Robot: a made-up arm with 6 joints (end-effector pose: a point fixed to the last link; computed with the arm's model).
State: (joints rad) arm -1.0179 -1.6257 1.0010 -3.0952 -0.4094 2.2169
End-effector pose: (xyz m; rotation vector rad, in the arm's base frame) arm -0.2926 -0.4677 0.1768 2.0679 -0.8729 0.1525
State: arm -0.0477 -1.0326 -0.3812 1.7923 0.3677 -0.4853
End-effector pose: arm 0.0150 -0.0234 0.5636 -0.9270 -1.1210 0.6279
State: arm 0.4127 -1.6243 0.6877 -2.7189 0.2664 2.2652
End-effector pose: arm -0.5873 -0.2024 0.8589 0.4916 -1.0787 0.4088
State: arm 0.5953 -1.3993 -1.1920 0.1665 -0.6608 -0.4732
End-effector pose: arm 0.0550 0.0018 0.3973 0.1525 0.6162 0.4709
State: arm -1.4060 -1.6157 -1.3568 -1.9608 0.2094 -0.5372
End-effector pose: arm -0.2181 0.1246 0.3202 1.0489 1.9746 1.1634
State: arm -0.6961 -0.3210 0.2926 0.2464 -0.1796 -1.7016
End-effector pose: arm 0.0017 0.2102 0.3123 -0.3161 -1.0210 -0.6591
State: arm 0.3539 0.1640 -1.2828 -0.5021 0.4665 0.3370
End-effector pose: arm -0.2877 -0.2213 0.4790 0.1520 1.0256 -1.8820
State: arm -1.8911 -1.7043 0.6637 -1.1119 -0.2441 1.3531
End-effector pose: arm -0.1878 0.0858 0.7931 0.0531 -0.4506 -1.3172
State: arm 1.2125 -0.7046 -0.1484 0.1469 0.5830 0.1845
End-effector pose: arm 0.0799 -0.1364 0.7315 -0.8266 0.2207 -0.4011
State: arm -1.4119 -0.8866 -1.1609 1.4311 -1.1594 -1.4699
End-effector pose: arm -0.1773 0.1735 0.4915 1.3018 -1.7934 0.2180
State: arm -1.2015 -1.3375 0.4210 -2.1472 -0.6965 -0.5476
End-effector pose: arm -0.1403 0.1547 0.3820 -1.7492 -1.5154 -0.2956
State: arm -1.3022 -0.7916 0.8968 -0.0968 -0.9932 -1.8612
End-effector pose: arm -0.1401 -0.0684 0.4863 1.3583 -0.7506 -2.2268
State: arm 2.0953 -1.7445 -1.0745 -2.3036 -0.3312 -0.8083
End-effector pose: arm -0.1554 0.0684 0.5573 -0.8568 0.3677 -2.0780
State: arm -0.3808 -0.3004 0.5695 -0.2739 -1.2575 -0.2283
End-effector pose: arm -0.0988 -0.1677 0.3409 2.1729 -1.5208 -0.3566
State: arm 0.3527 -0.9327 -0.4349 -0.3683 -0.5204 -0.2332
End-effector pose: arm 0.0343 -0.1397 0.3818 0.9398 0.2403 -0.2568
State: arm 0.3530 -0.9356 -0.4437 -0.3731 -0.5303 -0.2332
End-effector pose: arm 0.0342 -0.1397 0.3810 0.9450 0.2446 -0.2636
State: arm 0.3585 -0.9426 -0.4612 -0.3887 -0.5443 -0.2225
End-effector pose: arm 0.0339 -0.1420 0.3776 0.9579 0.2644 -0.2830
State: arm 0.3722 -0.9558 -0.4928 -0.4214 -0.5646 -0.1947
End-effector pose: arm 0.0325 -0.1481 0.3697 0.9816 0.3075 -0.3240
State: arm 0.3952 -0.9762 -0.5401 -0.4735 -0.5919 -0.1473
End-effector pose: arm 0.0283 -0.1588 0.3571 1.0159 0.3735 -0.3927
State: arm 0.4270 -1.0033 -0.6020 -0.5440 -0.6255 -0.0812
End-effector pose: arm 0.0186 -0.1743 0.3405 1.0570 0.4542 -0.4931
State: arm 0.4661 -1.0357 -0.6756 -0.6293 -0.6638 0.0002
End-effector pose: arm 0.0006 -0.1942 0.3227 1.0992 0.5358 -0.6252
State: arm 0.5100 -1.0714 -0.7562 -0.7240 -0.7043 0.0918
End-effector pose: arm -0.0269 -0.2170 0.3078 1.1376 0.6030 -0.7829
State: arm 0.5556 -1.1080 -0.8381 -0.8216 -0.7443 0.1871
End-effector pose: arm -0.0625 -0.2401 0.2994 1.1694 0.6431 -0.9541
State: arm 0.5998 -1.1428 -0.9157 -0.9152 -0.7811 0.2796
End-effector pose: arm -0.1022 -0.2607 0.2991 1.1936 0.6513 -1.1225
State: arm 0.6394 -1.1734 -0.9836 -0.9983 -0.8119 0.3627
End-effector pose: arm -0.1409 -0.2767 0.3055 1.2109 0.6330 -1.2716
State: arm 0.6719 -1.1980 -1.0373 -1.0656 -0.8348 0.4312
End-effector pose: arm -0.1737 -0.2874 0.3149 1.2231 0.6007 -1.3898
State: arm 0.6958 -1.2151 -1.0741 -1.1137 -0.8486 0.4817
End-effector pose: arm -0.1980 -0.2935 0.3237 1.2317 0.5688 -1.4719
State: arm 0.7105 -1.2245 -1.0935 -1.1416 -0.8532 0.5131
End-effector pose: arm -0.2128 -0.2964 0.3294 1.2376 0.5487 -1.5188
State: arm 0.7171 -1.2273 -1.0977 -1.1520 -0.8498 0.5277
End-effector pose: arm -0.2191 -0.2974 0.3312 1.2417 0.5442 -1.5367
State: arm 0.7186 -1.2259 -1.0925 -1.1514 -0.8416 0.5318
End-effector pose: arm -0.2202 -0.2974 0.3304 1.2446 0.5504 -1.5369
